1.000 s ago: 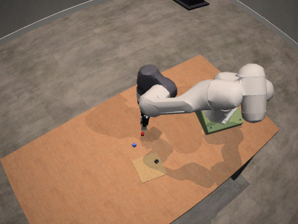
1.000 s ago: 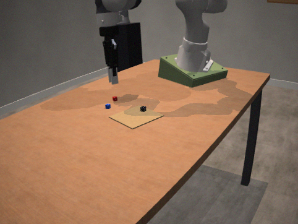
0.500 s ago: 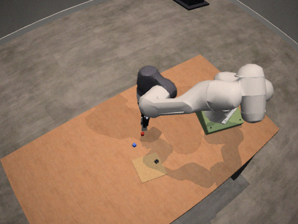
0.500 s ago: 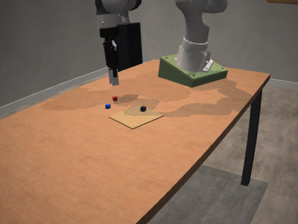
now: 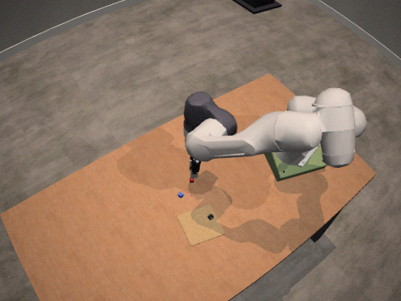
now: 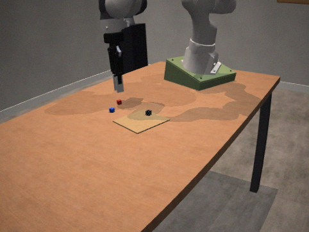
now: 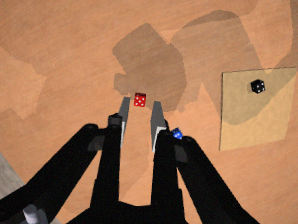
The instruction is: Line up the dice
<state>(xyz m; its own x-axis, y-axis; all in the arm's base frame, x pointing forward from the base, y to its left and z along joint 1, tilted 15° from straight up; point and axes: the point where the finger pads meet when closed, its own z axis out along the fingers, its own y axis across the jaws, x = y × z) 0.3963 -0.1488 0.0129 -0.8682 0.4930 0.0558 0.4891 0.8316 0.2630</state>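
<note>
The red die lies 80 mm below my hand. The rest, counted from my hand: blue die: 80 mm below, 80 mm ahead, 30 mm to the left; tan mat: 180 mm to the left, 90 mm below, 90 mm ahead; black die: 180 mm to the left, 80 mm below, 40 mm ahead.
</note>
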